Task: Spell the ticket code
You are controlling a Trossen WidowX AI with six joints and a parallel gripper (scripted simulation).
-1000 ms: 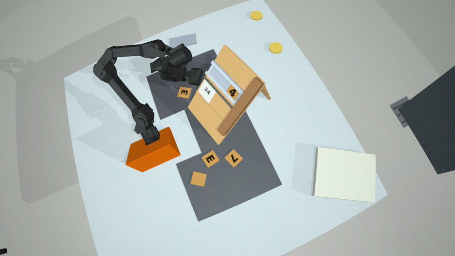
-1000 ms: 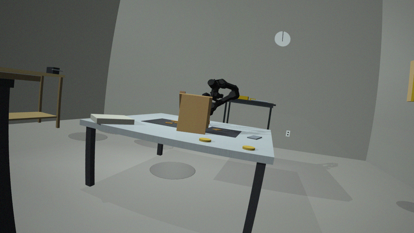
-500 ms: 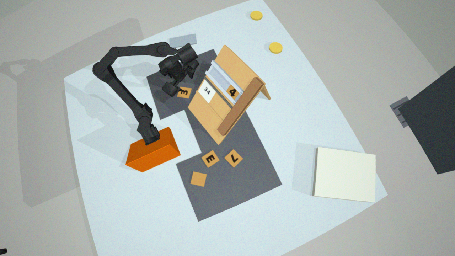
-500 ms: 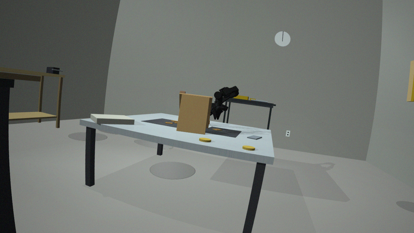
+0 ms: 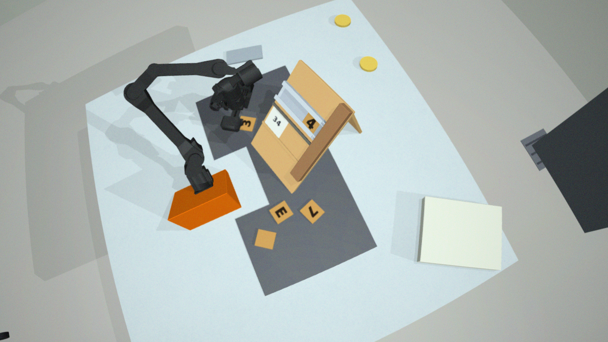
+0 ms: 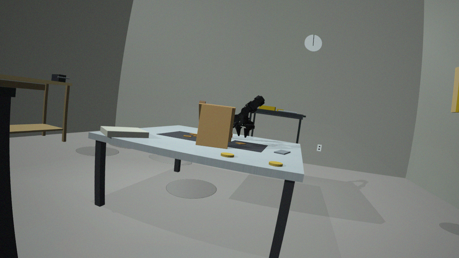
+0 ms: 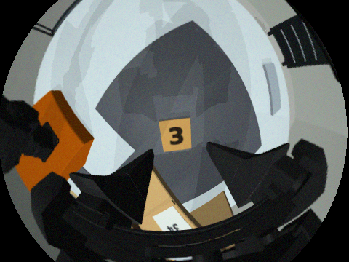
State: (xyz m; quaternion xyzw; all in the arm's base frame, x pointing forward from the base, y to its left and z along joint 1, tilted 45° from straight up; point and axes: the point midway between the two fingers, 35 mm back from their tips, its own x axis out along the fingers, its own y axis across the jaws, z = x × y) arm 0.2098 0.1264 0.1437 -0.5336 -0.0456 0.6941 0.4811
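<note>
Right now the tile marked 3 is 5 cm below my gripper tip. The rest, counted from my gripper tip: white ticket (9 cm ahead, 11 cm to the right, 6 cm above); then tile marked 4 (17 cm ahead, 20 cm to the right, 13 cm above); then grey plate (11 cm ahead, 31 cm to the left, 5 cm below).
</note>
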